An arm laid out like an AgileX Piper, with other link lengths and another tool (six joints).
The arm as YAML. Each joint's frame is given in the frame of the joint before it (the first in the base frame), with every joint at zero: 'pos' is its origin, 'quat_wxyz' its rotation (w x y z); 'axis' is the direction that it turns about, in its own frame. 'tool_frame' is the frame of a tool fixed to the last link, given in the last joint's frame.
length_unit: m
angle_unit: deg
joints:
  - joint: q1
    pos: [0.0, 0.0, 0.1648]
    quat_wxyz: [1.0, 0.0, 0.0, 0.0]
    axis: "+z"
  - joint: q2
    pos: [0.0, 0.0, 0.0]
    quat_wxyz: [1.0, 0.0, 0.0, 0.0]
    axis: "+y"
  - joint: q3
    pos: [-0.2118, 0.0, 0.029]
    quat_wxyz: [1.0, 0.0, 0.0, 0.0]
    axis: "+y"
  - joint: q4
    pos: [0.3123, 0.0, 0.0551]
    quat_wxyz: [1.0, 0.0, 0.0, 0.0]
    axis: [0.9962, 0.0, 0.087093]
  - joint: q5
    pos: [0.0, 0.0, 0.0]
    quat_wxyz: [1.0, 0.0, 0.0, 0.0]
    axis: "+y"
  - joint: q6
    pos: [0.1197, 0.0, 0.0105]
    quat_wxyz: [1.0, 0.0, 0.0, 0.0]
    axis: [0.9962, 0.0, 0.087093]
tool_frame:
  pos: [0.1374, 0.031, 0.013]
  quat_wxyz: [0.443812, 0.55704, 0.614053, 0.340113]
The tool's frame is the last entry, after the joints.
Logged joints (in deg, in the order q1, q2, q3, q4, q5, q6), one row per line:
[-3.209 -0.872 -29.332 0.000 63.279 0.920]
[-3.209 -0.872 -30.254 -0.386 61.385 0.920]
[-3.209 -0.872 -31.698 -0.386 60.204 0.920]
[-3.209 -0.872 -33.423 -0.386 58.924 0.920]
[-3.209 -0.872 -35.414 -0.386 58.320 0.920]
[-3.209 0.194 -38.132 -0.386 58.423 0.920]
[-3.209 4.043 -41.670 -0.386 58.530 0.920]
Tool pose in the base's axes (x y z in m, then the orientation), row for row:
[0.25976 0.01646 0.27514 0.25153 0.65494 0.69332 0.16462]
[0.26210 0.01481 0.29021 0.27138 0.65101 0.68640 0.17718]
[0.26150 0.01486 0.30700 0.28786 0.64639 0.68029 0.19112]
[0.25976 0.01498 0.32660 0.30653 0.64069 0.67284 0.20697]
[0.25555 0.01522 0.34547 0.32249 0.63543 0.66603 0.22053]
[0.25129 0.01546 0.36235 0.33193 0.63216 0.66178 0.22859]
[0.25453 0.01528 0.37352 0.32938 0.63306 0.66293 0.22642]
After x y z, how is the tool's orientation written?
As a quaternion, w x y z.
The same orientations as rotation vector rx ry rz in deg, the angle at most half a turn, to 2 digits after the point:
[102.09 108.07 25.66]
[100.45 105.91 27.34]
[98.91 104.10 29.24]
[97.13 102.00 31.38]
[95.57 100.18 33.17]
[94.64 99.08 34.22]
[94.90 99.38 33.94]

